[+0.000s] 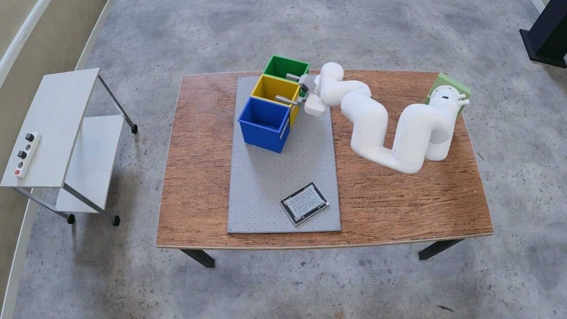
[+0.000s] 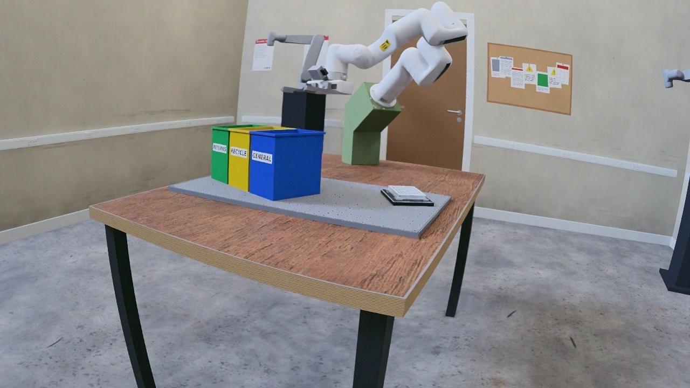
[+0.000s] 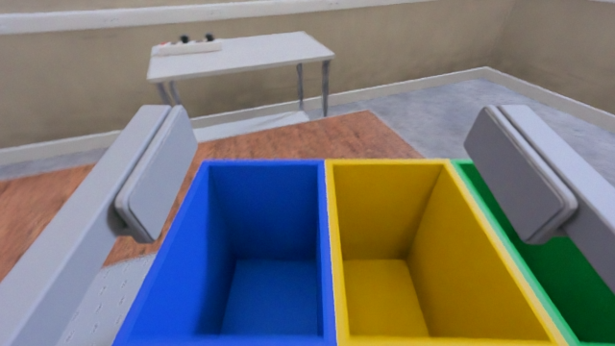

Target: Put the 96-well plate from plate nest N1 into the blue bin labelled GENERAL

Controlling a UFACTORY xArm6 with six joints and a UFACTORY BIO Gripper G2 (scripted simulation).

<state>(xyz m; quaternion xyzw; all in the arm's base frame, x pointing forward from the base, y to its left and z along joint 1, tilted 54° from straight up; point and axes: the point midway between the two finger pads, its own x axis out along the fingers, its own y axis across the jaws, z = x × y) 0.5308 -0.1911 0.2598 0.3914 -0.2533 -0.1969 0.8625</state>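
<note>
The clear 96-well plate lies 330 mm to the left of my hand, 290 mm below it and 120 mm behind it. Round my hand: green returns bin 220 mm below, 210 mm to the right, 40 mm ahead; yellow recycle bin 220 mm below, 90 mm to the right, 70 mm ahead; blue general bin 220 mm below, 90 mm ahead, 40 mm to the left.
</note>
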